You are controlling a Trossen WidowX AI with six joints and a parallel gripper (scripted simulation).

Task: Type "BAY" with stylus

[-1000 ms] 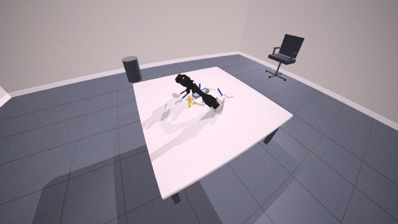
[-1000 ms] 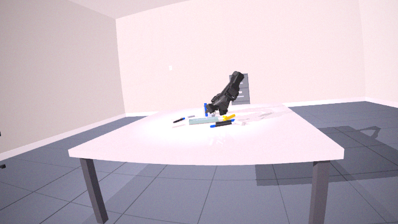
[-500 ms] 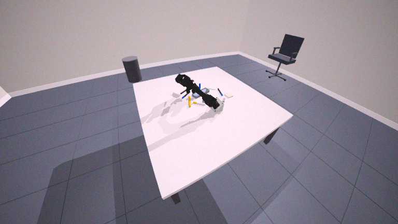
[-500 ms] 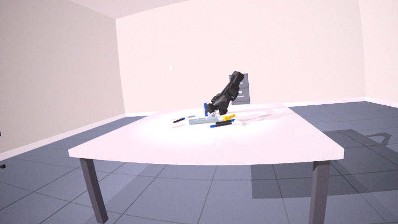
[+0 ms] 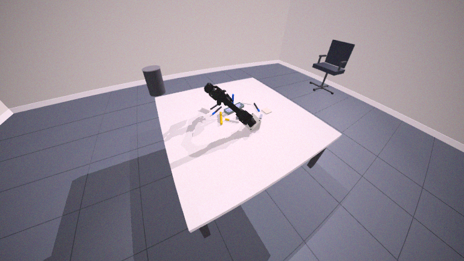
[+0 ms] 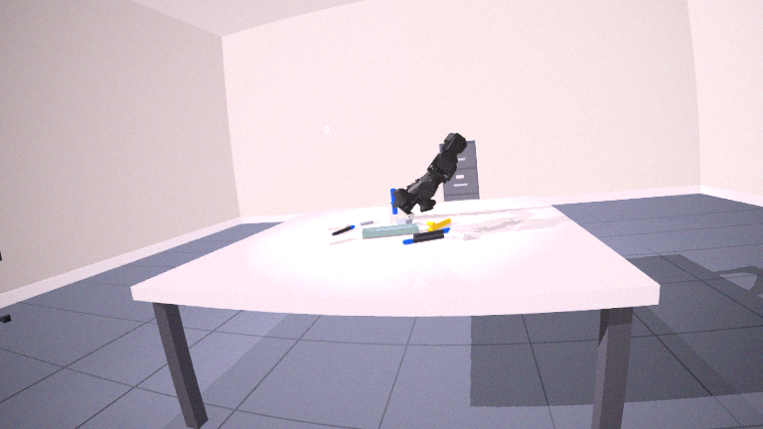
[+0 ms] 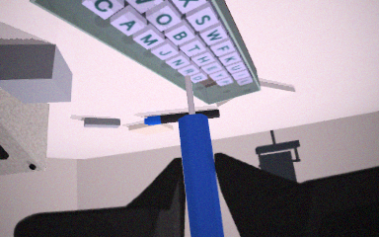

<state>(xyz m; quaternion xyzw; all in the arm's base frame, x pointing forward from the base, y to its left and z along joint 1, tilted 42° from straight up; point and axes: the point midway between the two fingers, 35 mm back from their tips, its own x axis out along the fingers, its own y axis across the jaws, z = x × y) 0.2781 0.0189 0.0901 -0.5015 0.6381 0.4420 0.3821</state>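
My gripper tip is now 90 mm past the yellow marker, 140 mm to the right of it and 90 mm above it. From my gripper tip the other things lie so: white stylus tip (50 mm below); then blue stylus (10 mm below); then grey block (190 mm behind, 200 mm to the right, 100 mm below).
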